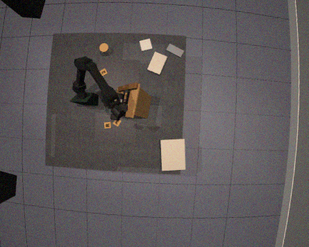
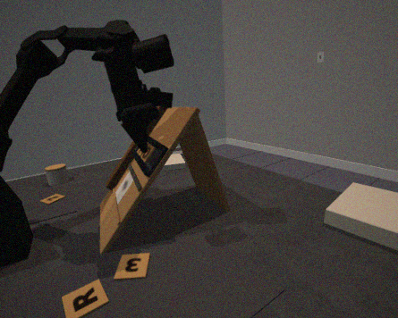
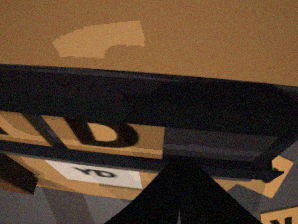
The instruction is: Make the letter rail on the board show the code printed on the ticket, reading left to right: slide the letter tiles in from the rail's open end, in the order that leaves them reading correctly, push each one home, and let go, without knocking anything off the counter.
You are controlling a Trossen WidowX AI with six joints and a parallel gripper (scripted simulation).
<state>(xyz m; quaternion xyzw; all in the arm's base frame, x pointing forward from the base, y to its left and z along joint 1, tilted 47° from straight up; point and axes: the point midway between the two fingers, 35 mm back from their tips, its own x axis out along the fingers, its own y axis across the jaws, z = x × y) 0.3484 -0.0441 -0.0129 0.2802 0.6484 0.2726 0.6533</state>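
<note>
Right now the letter tile d is 40 mm to the left of my gripper tip, 10 mm below it and 10 mm ahead of it. Round my gripper tip: white ticket 90 mm below, 70 mm to the left, 50 mm behind; letter tile 180 mm below, 120 mm to the right, 70 mm behind; cream slab 470 mm to the left, 190 mm ahead, 170 mm below.
</note>
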